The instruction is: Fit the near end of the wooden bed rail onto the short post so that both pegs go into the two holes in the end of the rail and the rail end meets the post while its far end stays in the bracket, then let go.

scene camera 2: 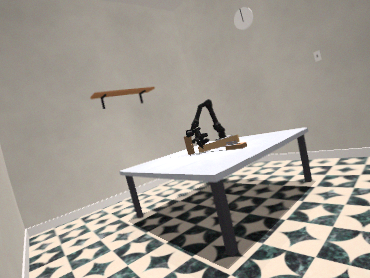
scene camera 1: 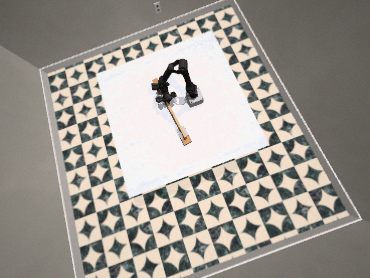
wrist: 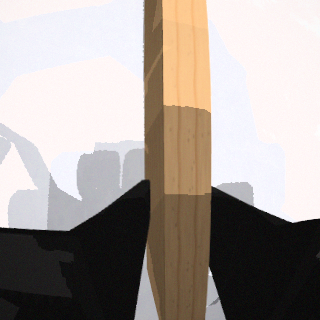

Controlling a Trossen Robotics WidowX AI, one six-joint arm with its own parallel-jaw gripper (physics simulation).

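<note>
The wooden bed rail runs lengthwise between my two black fingers in the wrist view. My gripper is shut on the rail close to its near end. The short post stands upright just beyond the near end; in scene camera 2 a small gap seems to show between them. The far end of the rail is at the bracket, a flat wooden piece on the table; how it sits there is too small to tell. The pegs and holes cannot be made out.
The white table bears all the parts. The arm's grey base stands to the right of the rail in scene camera 1, and the arm arches over from it. A wall shelf hangs far behind the table.
</note>
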